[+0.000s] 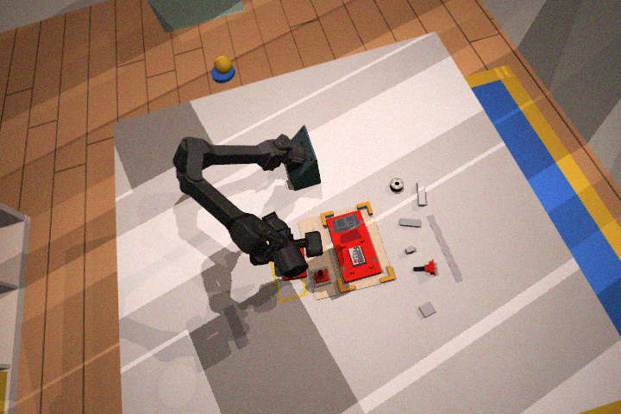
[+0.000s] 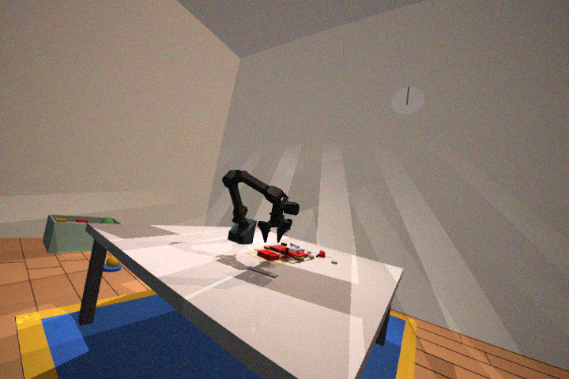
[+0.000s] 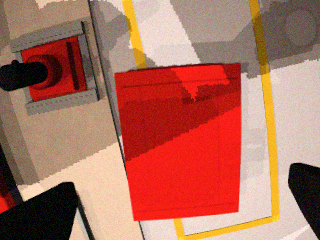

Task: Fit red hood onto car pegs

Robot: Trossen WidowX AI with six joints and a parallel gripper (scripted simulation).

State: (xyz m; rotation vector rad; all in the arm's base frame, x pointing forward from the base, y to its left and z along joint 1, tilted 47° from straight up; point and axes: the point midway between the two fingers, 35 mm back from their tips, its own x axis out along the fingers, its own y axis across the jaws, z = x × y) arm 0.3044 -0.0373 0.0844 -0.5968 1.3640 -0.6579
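My gripper tip is 1 cm past the red hood and 6 cm above it. Also, from my gripper tip: grey bar 5 cm ahead, 44 cm to the left, 7 cm below; then engine block 2 cm ahead, 19 cm to the left, 5 cm below.
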